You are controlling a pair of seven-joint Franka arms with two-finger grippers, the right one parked.
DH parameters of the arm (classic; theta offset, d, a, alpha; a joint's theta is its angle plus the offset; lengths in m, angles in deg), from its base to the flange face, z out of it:
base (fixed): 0 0 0 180
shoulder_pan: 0 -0.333 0 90
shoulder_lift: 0 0 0 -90
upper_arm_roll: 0 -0.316 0.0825 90
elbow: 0 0 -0.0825 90
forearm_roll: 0 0.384 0 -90
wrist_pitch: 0 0 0.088 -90
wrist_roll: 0 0.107 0 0
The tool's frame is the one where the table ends.
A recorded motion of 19 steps. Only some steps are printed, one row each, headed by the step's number.
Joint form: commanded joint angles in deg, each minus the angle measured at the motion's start. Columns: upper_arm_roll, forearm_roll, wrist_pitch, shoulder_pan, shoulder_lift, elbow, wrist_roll.
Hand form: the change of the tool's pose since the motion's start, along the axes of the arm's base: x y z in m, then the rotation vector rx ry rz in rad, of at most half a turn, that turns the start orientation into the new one. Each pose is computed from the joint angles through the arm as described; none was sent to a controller.
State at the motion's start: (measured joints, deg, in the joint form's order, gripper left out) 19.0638 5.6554 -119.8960 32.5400 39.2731 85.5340 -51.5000
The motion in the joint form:
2: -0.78 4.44 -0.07 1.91 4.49 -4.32 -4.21
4: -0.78 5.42 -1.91 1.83 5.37 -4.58 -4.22
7: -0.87 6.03 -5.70 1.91 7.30 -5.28 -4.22
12: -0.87 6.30 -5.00 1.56 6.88 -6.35 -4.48
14: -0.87 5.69 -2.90 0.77 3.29 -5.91 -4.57
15: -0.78 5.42 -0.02 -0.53 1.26 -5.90 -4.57
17: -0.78 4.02 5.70 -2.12 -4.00 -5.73 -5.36
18: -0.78 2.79 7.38 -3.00 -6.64 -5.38 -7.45
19: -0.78 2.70 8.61 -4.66 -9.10 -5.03 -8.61
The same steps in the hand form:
2: 0.0050 -0.0148 -0.0230 0.0400 -0.0423 0.0244
4: 0.0087 -0.0163 -0.0292 0.0273 -0.0634 0.0205
7: 0.0140 -0.0214 -0.0421 -0.0101 -0.0902 0.0226
12: 0.0219 -0.0199 -0.0297 -0.0150 -0.1045 0.0343
14: 0.0281 -0.0118 0.0082 -0.0197 -0.1220 0.0519
15: 0.0370 0.0023 0.0289 -0.0009 -0.1176 0.0727
17: 0.0425 0.0239 0.0832 0.0198 -0.1135 0.1200
18: 0.0441 0.0346 0.1098 0.0138 -0.1124 0.1785
19: 0.0528 0.0530 0.1345 0.0134 -0.1288 0.2268

